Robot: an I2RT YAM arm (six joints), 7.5 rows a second.
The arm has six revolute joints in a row. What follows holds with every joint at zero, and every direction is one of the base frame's.
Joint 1 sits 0.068 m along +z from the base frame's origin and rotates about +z.
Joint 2 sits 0.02 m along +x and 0.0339 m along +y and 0.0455 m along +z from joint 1 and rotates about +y.
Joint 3 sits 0.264 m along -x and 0.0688 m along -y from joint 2 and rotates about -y.
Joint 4 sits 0.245 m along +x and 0.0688 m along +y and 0.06 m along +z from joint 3 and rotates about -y.
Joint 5 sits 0.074 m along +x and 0.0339 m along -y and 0.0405 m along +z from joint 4 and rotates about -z.
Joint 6 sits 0.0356 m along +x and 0.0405 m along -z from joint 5 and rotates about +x.
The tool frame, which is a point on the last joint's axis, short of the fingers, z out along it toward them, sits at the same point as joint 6; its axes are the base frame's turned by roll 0, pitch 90 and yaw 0 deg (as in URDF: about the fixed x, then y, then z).
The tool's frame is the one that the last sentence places.
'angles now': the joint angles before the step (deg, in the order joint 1, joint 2, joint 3, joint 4, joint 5, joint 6). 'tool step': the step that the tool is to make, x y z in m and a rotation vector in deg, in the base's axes. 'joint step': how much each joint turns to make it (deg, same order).
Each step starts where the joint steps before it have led.
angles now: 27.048, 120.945, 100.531, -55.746, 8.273, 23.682
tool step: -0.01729, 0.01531, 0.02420, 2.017, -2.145, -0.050
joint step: 2.907, -3.454, 0.021, -1.071, 0.044, 3.082
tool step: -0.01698, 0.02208, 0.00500, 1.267, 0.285, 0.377
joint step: 3.737, -0.763, 0.025, -0.876, -0.241, 3.606
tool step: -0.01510, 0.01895, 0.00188, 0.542, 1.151, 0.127
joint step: 3.280, 0.064, 0.653, -1.682, -0.219, 3.367
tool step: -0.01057, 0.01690, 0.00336, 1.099, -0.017, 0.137
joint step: 2.687, 0.307, 1.181, -0.546, -0.152, 2.709
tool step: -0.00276, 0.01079, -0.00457, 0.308, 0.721, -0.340
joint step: 1.333, 1.441, 1.178, -0.326, -0.241, 1.814
